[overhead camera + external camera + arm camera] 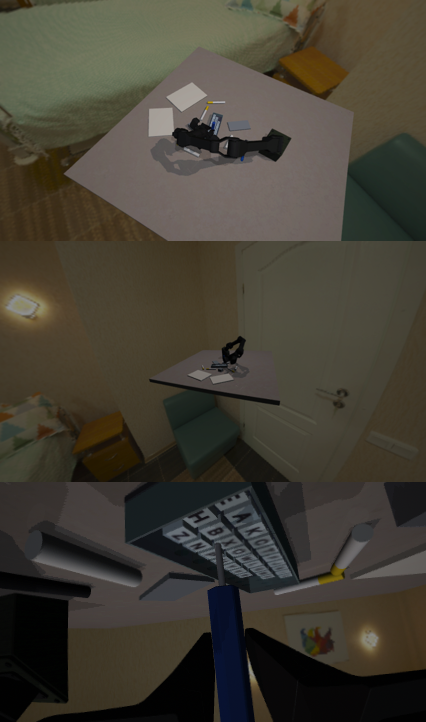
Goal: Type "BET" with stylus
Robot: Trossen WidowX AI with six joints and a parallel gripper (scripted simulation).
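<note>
Right now my gripper tip is 7 cm above the E key, 3 cm to the right of it and 1 cm short of it. Round my gripper tip: T key 7 cm below, 5 cm to the right, 3 cm ahead; then small grey block 13 cm ahead, 7 cm below; then blue stylus 1 cm below.
</note>
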